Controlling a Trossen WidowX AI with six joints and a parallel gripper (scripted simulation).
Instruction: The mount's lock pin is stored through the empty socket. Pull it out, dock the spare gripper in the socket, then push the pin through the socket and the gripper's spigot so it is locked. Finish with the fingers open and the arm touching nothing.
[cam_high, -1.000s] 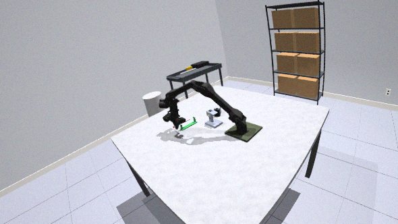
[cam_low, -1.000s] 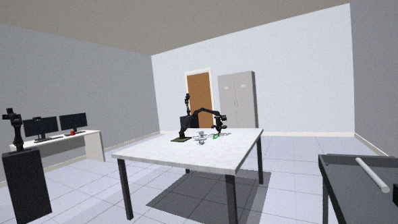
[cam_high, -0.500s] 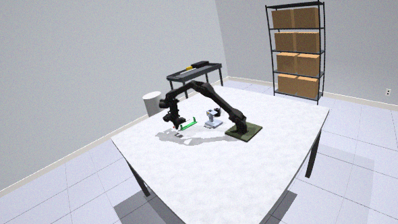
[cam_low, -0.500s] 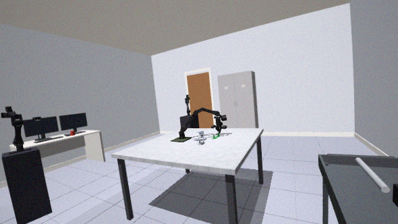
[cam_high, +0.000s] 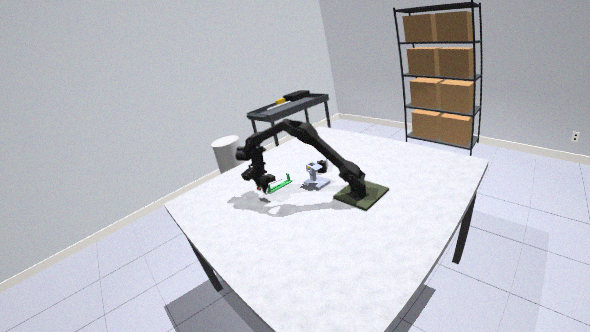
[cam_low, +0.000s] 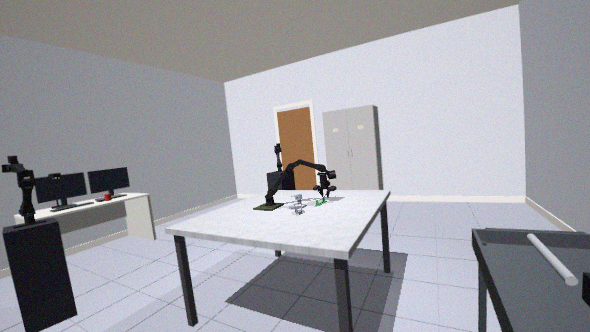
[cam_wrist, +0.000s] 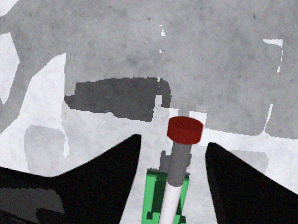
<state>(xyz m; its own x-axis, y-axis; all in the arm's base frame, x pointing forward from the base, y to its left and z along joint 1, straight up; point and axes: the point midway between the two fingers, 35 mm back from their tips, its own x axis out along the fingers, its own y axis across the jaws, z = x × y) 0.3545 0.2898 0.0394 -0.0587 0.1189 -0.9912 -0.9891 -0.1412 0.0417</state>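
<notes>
My gripper tip is 2 cm short of the green holder and 10 cm to the left of it. Also, from my gripper tip: mount (10 cm behind, 24 cm to the right, 3 cm above); spare gripper (36 cm to the right, 1 cm above).
</notes>
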